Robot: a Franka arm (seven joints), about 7 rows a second.
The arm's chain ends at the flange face. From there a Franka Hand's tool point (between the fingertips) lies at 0.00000 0.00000 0.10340 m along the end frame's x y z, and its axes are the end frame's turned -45 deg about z.
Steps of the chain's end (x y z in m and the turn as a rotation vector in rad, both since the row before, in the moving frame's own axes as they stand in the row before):
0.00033 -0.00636 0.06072 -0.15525 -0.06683 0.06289
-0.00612 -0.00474 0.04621 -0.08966 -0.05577 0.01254
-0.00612 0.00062 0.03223 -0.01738 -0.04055 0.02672
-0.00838 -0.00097 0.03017 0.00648 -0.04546 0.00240
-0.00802 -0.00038 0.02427 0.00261 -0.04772 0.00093
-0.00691 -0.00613 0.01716 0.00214 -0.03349 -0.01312
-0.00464 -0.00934 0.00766 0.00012 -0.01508 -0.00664
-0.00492 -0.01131 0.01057 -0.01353 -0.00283 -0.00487
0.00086 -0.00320 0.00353 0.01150 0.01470 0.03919
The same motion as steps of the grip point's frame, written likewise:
-0.01162 0.00166 0.05925 -0.06252 -0.15703 0.06289
-0.01160 -0.00527 0.04563 -0.02396 -0.10283 0.01254
-0.00898 -0.00564 0.03213 0.01638 -0.04096 0.02672
-0.00808 -0.01041 0.03006 0.03673 -0.02756 0.00240
-0.00870 -0.00962 0.02415 0.03559 -0.03190 0.00093
-0.00286 -0.01181 0.01710 0.02519 -0.02217 -0.01312
0.00223 -0.01099 0.00765 0.01075 -0.01058 -0.00664
0.00332 -0.01069 0.01056 -0.00757 -0.01157 -0.00487
0.00478 -0.00138 0.00351 -0.00226 0.01853 0.03919

